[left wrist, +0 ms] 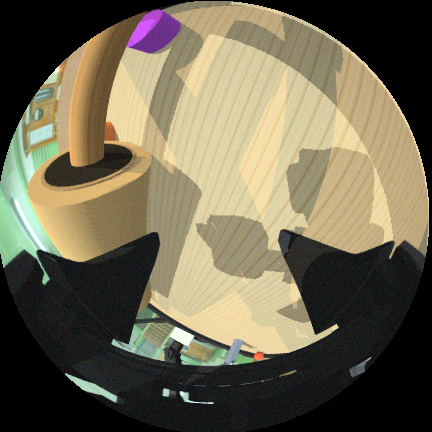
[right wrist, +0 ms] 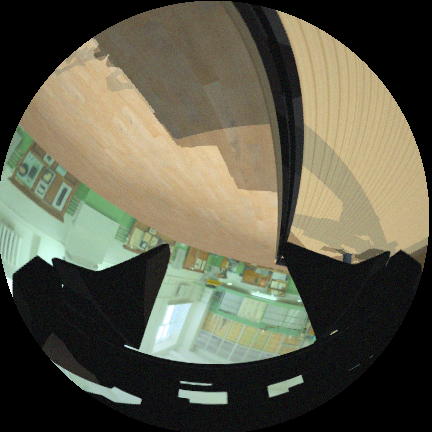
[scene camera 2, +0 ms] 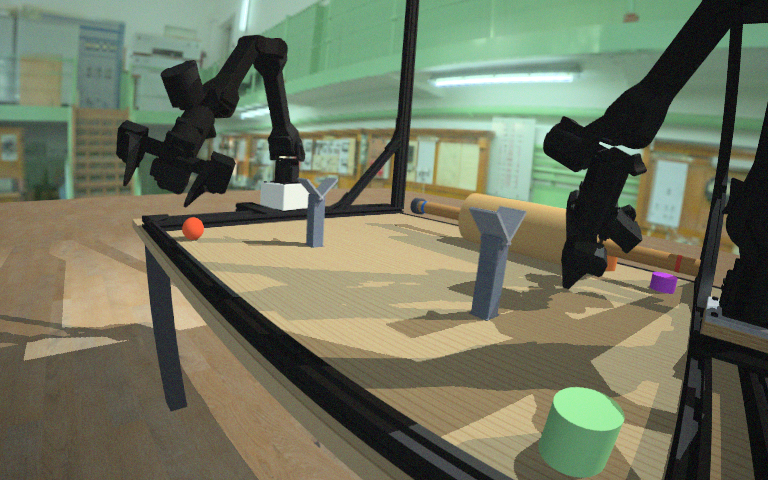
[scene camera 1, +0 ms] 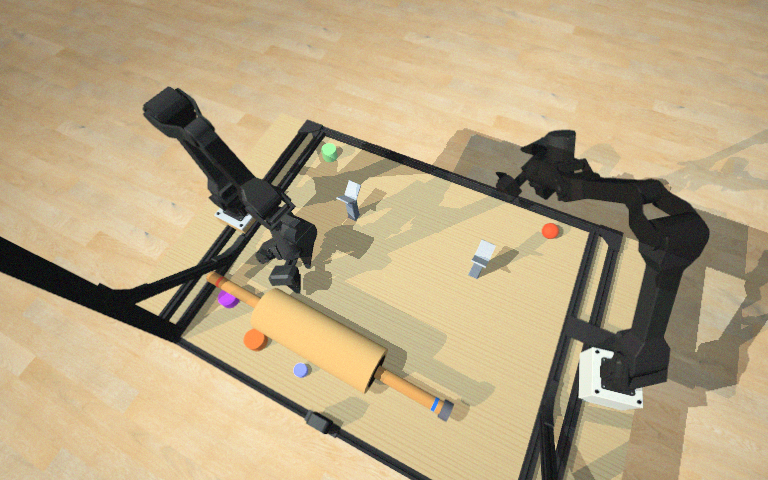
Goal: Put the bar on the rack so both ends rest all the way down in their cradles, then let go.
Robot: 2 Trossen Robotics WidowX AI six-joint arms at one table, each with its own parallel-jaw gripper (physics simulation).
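Places are measured from the left arm's base along level axes (x up, y ahead, z left), in metres.
Where they show: left gripper, fingertip midpoint: (left wrist: 219, 237) (scene camera 2: 567, 269) (scene camera 1: 303, 280); right gripper, fingertip midpoint: (right wrist: 227, 249) (scene camera 2: 154, 194) (scene camera 1: 508, 161); left arm's base, link origin: (scene camera 2: 750, 316) (scene camera 1: 239, 208); right arm's base, link origin: (left wrist: 179, 341) (scene camera 2: 286, 182) (scene camera 1: 617, 376).
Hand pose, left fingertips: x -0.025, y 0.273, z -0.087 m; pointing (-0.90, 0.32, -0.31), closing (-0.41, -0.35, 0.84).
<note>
Each offset is from my left fingertips to the centre of the thing.
The bar (scene camera 1: 320, 339) (scene camera 2: 512, 226) (left wrist: 95, 225), a thick tan roller with thinner handles, lies on the table, off the rack. Its red-banded end is at the left in scene camera 1, its blue-banded, dark-capped end at lower right. The rack is two grey posts with V cradles, both empty: one post {dz +0.236, dx +0.027, dy +0.009 m} (scene camera 1: 352, 209) (scene camera 2: 489, 277) at upper left in scene camera 1, the other post {dz +0.233, dx +0.027, dy +0.380 m} (scene camera 1: 475, 270) (scene camera 2: 315, 223) (left wrist: 233, 351) farther right. My left gripper (scene camera 1: 277, 272) (scene camera 2: 597, 266) (left wrist: 219, 237) is open and empty beside the bar's red-banded half. My right gripper (scene camera 1: 506, 183) (scene camera 2: 156, 194) (right wrist: 227, 249) is open and empty, high by the table's far edge.
A purple disc {dz -0.131, dx -0.007, dy -0.147 m} (scene camera 1: 227, 299) (scene camera 2: 663, 282) (left wrist: 155, 31), an orange disc {dz -0.183, dx -0.004, dy -0.017 m} (scene camera 1: 255, 339) and a blue disc {dz -0.189, dx -0.010, dy +0.118 m} (scene camera 1: 300, 370) lie near the bar. A green cylinder {dz +0.387, dx -0.002, dy -0.169 m} (scene camera 1: 329, 152) (scene camera 2: 582, 433) and a red ball {dz +0.430, dx +0.001, dy +0.512 m} (scene camera 1: 549, 230) (scene camera 2: 193, 228) stand near the far edge. A black frame (scene camera 1: 407, 162) borders the table.
</note>
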